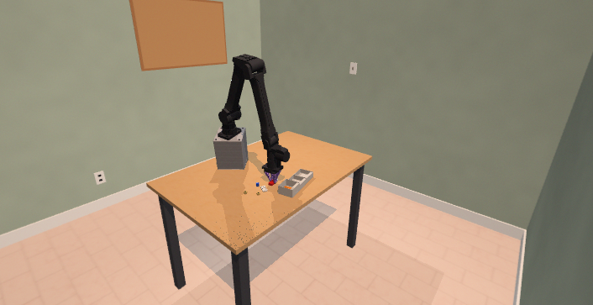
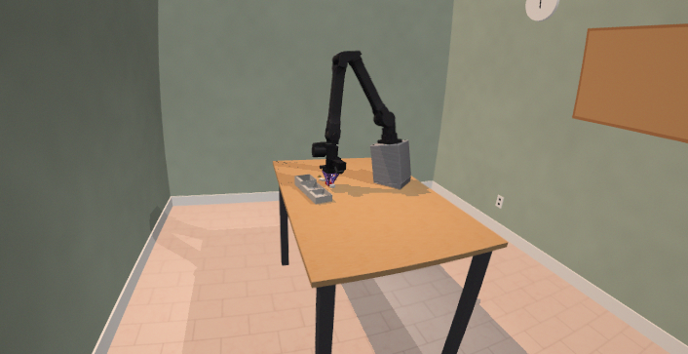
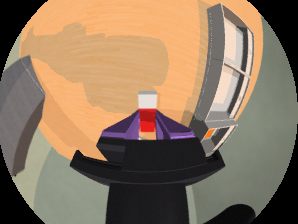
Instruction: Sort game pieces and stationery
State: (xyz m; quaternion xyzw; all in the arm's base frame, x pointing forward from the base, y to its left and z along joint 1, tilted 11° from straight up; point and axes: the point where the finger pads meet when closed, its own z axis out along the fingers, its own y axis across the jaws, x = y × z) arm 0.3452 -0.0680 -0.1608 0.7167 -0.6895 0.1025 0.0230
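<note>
My hand is 110 mm short of the orange block and 30 mm to the left of it. From my hand the other things lie so: red piece: 10 mm to the left; white domino: 80 mm to the right, 10 mm below, 10 mm behind; blue piece: 70 mm to the right, 60 mm behind.
</note>
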